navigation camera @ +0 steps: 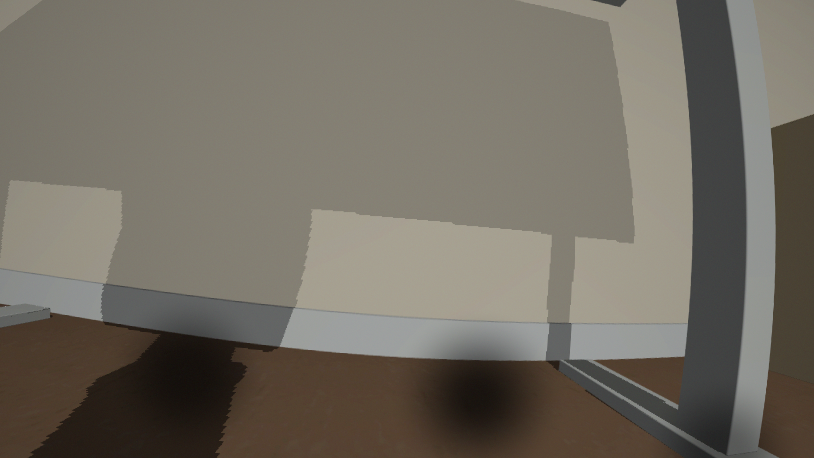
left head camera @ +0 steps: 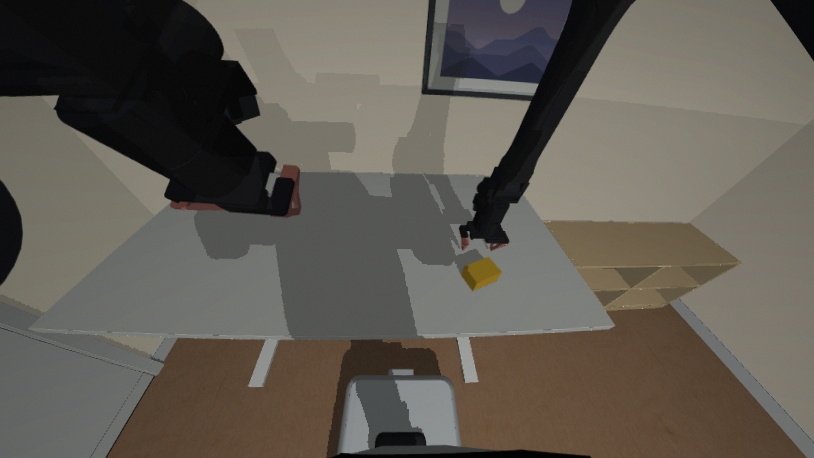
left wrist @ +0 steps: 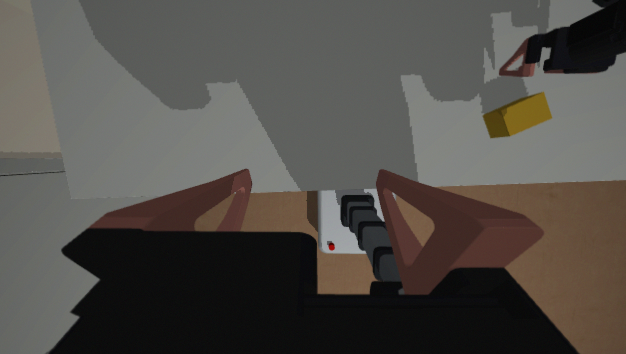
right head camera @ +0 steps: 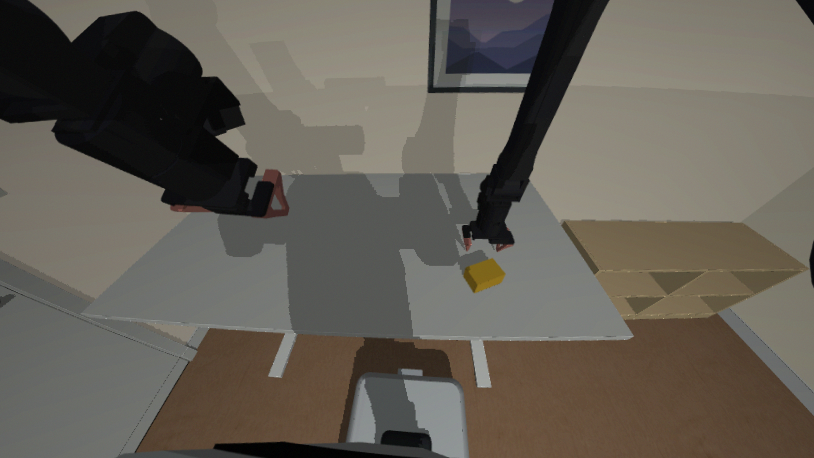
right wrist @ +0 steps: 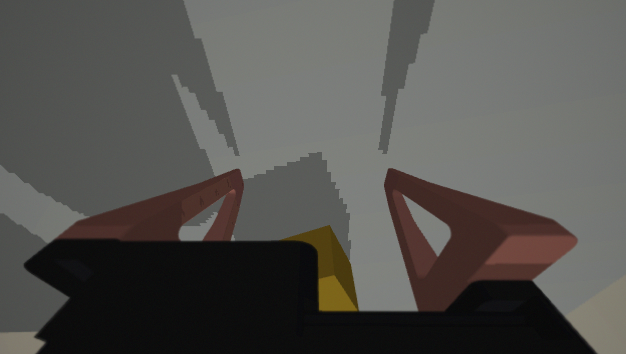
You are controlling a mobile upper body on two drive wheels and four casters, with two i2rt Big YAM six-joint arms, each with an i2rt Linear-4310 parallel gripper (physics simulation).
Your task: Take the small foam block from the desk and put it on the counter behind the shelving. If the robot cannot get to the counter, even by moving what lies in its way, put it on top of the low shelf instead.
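Frame: origin at the left arm's base, x down, y left, z ahead, level; centimetres.
Seen in the pictures: left gripper, between the fingertips: (left head camera: 267,208) (left wrist: 313,176) (right head camera: 260,209); right gripper, between the fingertips: (left head camera: 476,249) (left wrist: 522,71) (right head camera: 481,250) (right wrist: 313,176).
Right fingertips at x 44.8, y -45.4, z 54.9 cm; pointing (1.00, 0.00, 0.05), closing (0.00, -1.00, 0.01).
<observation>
A point is followed by its place in that frame.
The yellow foam block (left head camera: 481,273) @[z 43.2, x 41.5, y -43.0 cm] (right head camera: 484,275) @[z 43.1, x 41.5, y -43.3 cm] (left wrist: 525,115) @[z 44.4, x 41.5, y -43.7 cm] (right wrist: 337,295) @[z 46.6, x 41.5, y -47.2 cm] lies on the grey desk (left head camera: 170,284) @[z 39.5, x 46.0, y 45.2 cm] (right head camera: 199,279) @[z 39.5, x 46.0, y 43.0 cm] (left wrist: 150,150) @[z 38.7, x 46.0, y 46.9 cm] (right wrist: 500,100) @[z 59.5, x 46.0, y -56.1 cm], right of its middle in the head views. My right gripper (left head camera: 478,249) @[z 54.9, x 44.8, y -45.4 cm] (right head camera: 483,249) @[z 54.9, x 44.8, y -45.4 cm] (right wrist: 313,176) @[z 54.9, x 44.8, y -45.4 cm] is open and empty, pointing down above the desk just beyond the block; in the right wrist view the gripper body hides part of the block. My left gripper (left head camera: 235,211) (right head camera: 229,211) (left wrist: 313,176) @[z 35.0, x 13.1, y 0.6 cm] is open and empty above the desk's left part. The low wooden shelf (left head camera: 637,244) @[z 91.3, x 80.0, y -169.8 cm] (right head camera: 677,244) @[z 92.7, x 80.0, y -172.4 cm] stands right of the desk. I cannot make out the counter.
A framed picture (left head camera: 495,62) @[z 108.2, x -0.5, y -53.9 cm] (right head camera: 495,59) @[z 108.1, x 0.8, y -51.3 cm] hangs on the wall behind the desk. A desk leg (navigation camera: 717,227) @[z 67.2, x 112.2, y -61.2 cm] stands upright at the right of the navigation view. A pale grey surface (left head camera: 51,387) @[z 17.8, x 97.0, y 122.1 cm] (right head camera: 74,370) @[z 13.7, x 87.7, y 121.8 cm] is at the lower left. My base (left head camera: 404,410) @[z 18.0, x 115.0, y -24.2 cm] shows before the desk.
</observation>
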